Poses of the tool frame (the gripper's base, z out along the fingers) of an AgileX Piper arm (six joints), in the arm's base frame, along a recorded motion.
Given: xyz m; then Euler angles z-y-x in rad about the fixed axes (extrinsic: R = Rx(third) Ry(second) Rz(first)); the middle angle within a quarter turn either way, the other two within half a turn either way.
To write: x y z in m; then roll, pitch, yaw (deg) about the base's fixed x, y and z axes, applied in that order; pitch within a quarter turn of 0, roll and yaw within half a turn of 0. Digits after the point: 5 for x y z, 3 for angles.
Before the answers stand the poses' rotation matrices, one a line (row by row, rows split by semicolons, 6 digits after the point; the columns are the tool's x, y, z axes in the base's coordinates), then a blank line. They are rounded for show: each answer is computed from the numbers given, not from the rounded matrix.
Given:
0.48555 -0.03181 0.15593 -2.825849 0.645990 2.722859
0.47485 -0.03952 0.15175 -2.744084 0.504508 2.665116
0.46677 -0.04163 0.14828 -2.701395 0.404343 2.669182
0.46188 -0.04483 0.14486 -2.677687 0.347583 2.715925
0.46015 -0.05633 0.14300 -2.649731 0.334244 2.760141
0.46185 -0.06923 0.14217 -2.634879 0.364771 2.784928
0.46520 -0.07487 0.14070 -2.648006 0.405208 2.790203
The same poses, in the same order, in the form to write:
-0.759031 0.247954 0.601989; 0.051025 0.944448 -0.324675; -0.649052 -0.215722 -0.729517
-0.807155 0.338892 0.483377; 0.139588 0.905155 -0.401509; -0.573599 -0.256606 -0.777906
-0.831716 0.391757 0.393415; 0.217496 0.881865 -0.418341; -0.510827 -0.262374 -0.818667
-0.840831 0.420687 0.340626; 0.281727 0.877441 -0.388235; -0.462205 -0.230477 -0.856298
-0.832674 0.446132 0.328055; 0.330676 0.875776 -0.351666; -0.444192 -0.184343 -0.876761
-0.816817 0.453376 0.356735; 0.345861 0.879766 -0.326179; -0.461725 -0.143047 -0.875413
-0.809325 0.435420 0.394210; 0.325344 0.891115 -0.316329; -0.489023 -0.127759 -0.862864

0.48555 -0.03181 0.15593 -163.527 40.470 176.154
0.47485 -0.03952 0.15175 -161.744 35.002 170.188
0.46677 -0.04163 0.14828 -162.230 30.719 165.345
0.46188 -0.04483 0.14486 -164.936 27.529 161.476
0.46015 -0.05633 0.14300 -168.126 26.372 158.341
0.46185 -0.06923 0.14217 -170.720 27.498 157.051
0.46520 -0.07487 0.14070 -171.578 29.276 158.100

